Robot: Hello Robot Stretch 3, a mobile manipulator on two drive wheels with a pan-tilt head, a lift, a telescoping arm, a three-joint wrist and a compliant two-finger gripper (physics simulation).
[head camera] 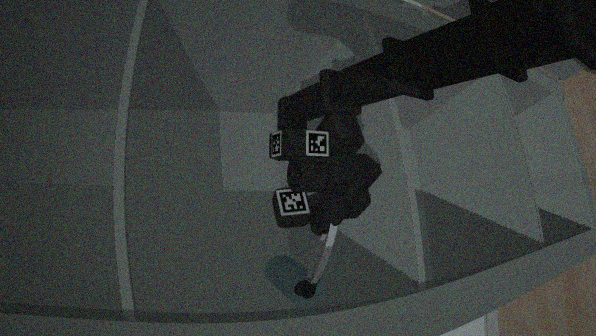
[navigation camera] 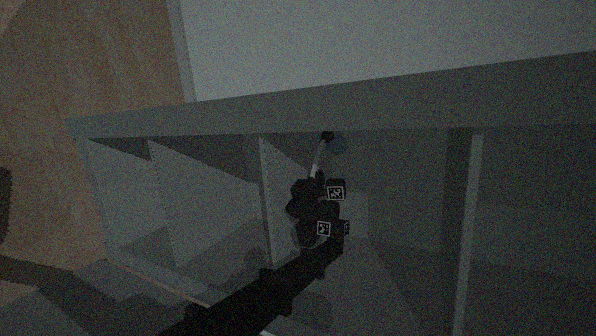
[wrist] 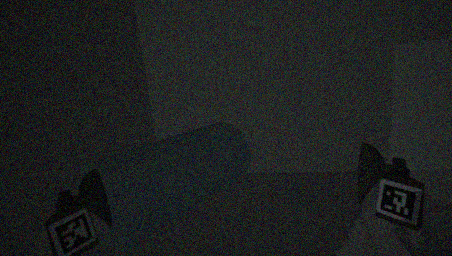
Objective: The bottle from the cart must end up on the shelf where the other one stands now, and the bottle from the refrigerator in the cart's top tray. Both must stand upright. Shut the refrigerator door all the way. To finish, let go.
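Places are measured from the robot's base along level axes (x ahead, y left, z up), in centimetres.
Where they show: gripper, fingertip midpoint: [head camera: 291, 250] [navigation camera: 332, 159] [wrist: 231, 177].
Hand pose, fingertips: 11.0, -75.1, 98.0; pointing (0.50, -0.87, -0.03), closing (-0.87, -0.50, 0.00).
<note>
Each offset is from my fingertips to the top centre of the thing, as dx, dy, dz. "pt": to the spot under its first point. Level surfaces: height alone.
A dark teal bottle {+6.9, -2.1, +2.2} [head camera: 281, 269] [navigation camera: 339, 144] [wrist: 200, 172] is inside the shelved compartment of the refrigerator [head camera: 500, 280] [navigation camera: 300, 106], close to its side wall. In the wrist view it slants from lower left to a rounded end near the middle. The turned, dark views do not show surely whether it stands or lies. My gripper [head camera: 305, 288] [navigation camera: 327, 136] [wrist: 231, 177] is open, its fingers wide apart. In the wrist view the bottle shows beyond and between them, nearer the left finger. One fingertip overlaps the bottle in the head view. The cart and the other bottle do not show.
Shelf edges {pt -13.2, +26.9, +33.0} [head camera: 120, 165] [navigation camera: 467, 215] cross the compartment on either side of the gripper. My dark arm [head camera: 450, 55] [navigation camera: 255, 300] reaches in from the open front. A pale panel [navigation camera: 375, 45] lies outside the side wall. Wooden floor {dz -97.9} [head camera: 545, 300] [navigation camera: 75, 60] shows beyond the refrigerator.
</note>
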